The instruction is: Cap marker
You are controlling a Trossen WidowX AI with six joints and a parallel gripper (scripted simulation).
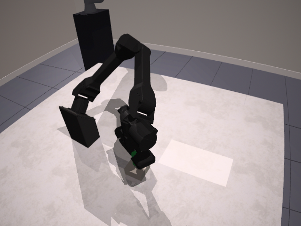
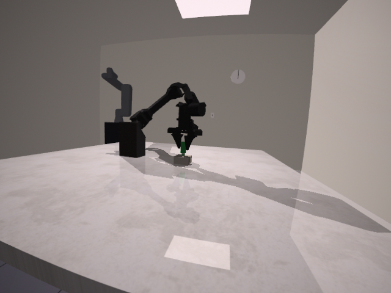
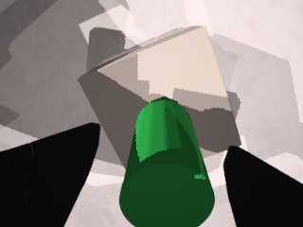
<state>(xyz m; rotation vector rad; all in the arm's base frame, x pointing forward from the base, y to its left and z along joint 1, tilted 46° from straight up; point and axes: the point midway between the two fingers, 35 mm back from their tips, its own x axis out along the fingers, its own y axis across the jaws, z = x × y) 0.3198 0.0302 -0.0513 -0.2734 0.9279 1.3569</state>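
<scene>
The green cap is 10 mm above my gripper tip. Round my gripper tip: holder block 50 mm below.
</scene>
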